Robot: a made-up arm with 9 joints.
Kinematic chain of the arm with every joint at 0, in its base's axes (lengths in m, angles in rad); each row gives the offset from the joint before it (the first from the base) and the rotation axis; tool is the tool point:
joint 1: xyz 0 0 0.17 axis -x
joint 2: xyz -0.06 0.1 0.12 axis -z
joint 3: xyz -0.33 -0.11 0 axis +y
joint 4: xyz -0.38 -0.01 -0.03 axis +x
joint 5: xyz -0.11 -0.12 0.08 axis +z
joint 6: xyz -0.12 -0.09 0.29 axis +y
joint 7: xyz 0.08 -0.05 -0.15 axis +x
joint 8: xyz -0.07 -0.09 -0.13 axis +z
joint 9: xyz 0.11 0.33 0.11 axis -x
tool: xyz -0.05 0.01 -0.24
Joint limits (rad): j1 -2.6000..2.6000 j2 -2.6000..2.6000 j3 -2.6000..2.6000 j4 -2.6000..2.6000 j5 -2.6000..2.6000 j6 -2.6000..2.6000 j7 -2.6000..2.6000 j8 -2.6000..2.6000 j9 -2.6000..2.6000
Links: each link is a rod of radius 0.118 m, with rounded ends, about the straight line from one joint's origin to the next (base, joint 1, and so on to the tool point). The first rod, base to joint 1, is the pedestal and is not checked.
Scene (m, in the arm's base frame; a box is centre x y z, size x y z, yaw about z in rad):
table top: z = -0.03
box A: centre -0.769 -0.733 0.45 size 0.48 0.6 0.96 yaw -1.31
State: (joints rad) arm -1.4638 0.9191 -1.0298 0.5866 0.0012 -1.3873 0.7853 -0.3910 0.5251
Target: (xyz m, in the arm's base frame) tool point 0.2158 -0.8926 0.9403
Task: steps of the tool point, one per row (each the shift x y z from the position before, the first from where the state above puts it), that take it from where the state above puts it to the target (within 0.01 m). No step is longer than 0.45 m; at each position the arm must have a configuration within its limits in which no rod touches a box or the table.
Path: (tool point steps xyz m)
1: 0.1087 -0.0832 0.2574
2: 0.2114 -0.1142 0.2062
3: 0.2911 -0.1144 0.1101
4: 0.2384 -0.3386 -0.0665
5: 0.2337 -0.2849 -0.2221

